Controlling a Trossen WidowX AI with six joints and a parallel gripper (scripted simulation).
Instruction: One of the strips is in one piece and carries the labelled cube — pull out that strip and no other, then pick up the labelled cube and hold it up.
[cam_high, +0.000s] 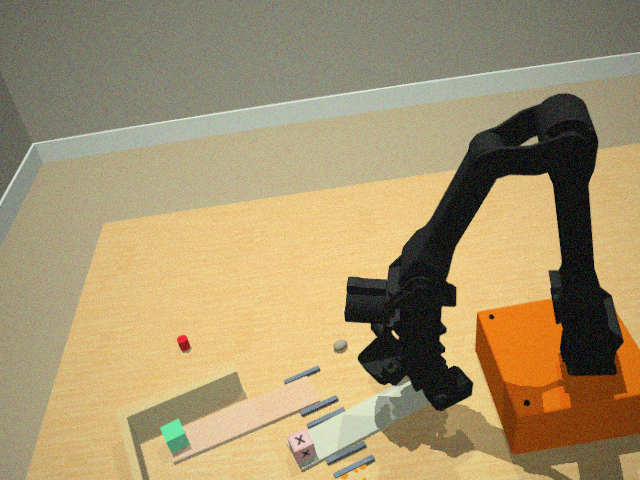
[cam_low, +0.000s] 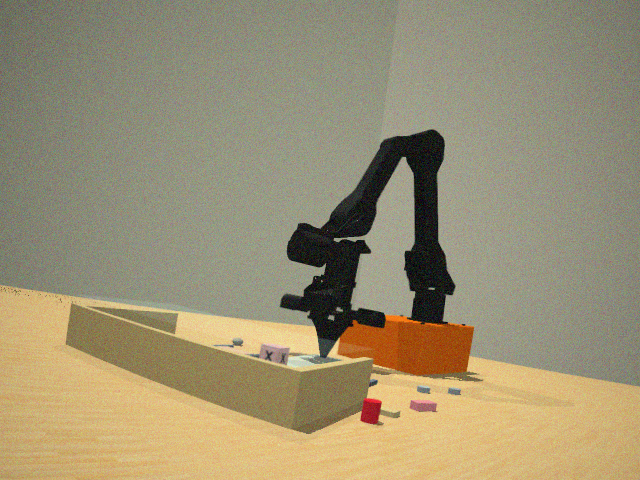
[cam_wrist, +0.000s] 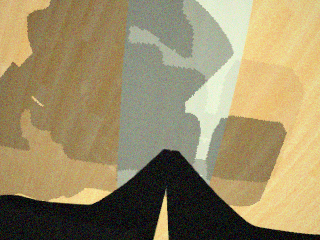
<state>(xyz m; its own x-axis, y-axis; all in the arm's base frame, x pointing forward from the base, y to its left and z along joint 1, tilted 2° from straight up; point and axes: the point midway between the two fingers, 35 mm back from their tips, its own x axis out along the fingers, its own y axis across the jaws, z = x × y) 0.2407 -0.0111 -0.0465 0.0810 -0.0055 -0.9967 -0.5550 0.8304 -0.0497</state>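
Right now my gripper tip is 80 mm short of the strip and 50 mm to the right of it. Also, from my gripper tip: pink block 70 mm ahead, 320 mm to the left; grey pebble 130 mm ahead, 90 mm to the right.
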